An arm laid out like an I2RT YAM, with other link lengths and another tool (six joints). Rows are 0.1 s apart.
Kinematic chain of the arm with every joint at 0, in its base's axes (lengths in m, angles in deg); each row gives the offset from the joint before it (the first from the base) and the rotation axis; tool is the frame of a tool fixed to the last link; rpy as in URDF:
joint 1: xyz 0 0 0.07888 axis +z
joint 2: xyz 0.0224 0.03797 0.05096 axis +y
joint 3: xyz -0.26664 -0.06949 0 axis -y
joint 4: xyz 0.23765 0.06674 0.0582 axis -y
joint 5: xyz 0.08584 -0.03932 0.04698 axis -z
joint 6: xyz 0.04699 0 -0.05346 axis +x
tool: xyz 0.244 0.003 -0.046 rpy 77 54.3 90
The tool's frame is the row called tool.
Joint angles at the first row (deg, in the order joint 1, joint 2, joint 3, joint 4, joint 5, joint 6):
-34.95 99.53 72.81 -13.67 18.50 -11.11
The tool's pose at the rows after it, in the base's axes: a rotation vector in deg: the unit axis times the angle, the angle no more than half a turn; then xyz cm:
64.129 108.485 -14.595 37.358 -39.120 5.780
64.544 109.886 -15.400 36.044 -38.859 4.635
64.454 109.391 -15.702 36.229 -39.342 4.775
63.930 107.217 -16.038 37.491 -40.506 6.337
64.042 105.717 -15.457 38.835 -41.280 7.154
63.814 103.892 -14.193 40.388 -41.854 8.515
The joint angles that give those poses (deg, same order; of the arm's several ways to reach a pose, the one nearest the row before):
-35.25 97.35 68.89 -12.39 18.73 -12.09
-35.64 96.67 66.40 -11.79 19.02 -12.82
-35.91 97.21 66.80 -11.12 19.06 -13.00
-36.02 98.41 69.82 -10.85 19.30 -12.78
-36.03 100.34 73.14 -11.22 19.06 -11.97
-36.04 101.68 76.78 -12.09 18.26 -11.03

